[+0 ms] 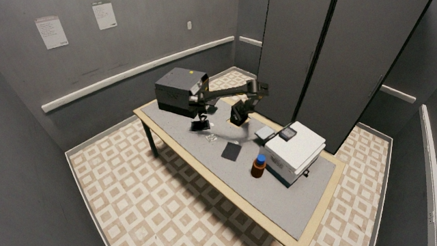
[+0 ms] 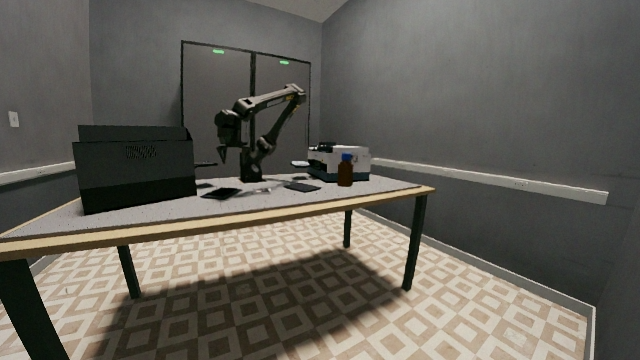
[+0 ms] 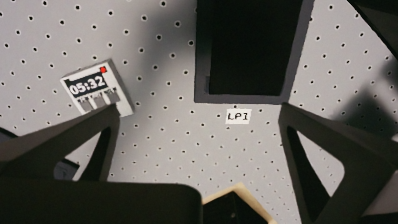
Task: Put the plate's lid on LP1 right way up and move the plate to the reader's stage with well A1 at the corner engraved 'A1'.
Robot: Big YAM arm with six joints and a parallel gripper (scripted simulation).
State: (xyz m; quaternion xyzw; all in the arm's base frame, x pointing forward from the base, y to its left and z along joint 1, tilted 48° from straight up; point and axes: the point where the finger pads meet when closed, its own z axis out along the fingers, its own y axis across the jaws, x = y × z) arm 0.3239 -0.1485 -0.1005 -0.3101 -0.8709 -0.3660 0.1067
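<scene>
Right now my hand is 230 mm past the white multi-well plate, 470 mm to the right of it and 50 mm above it. The rest, counted from my hand: LP1 label 110 mm behind, 20 mm to the left, 150 mm below; dark lid 30 mm behind, 50 mm to the right, 130 mm below; dark flat pad 30 mm ahead, 340 mm to the left, 140 mm below.
</scene>
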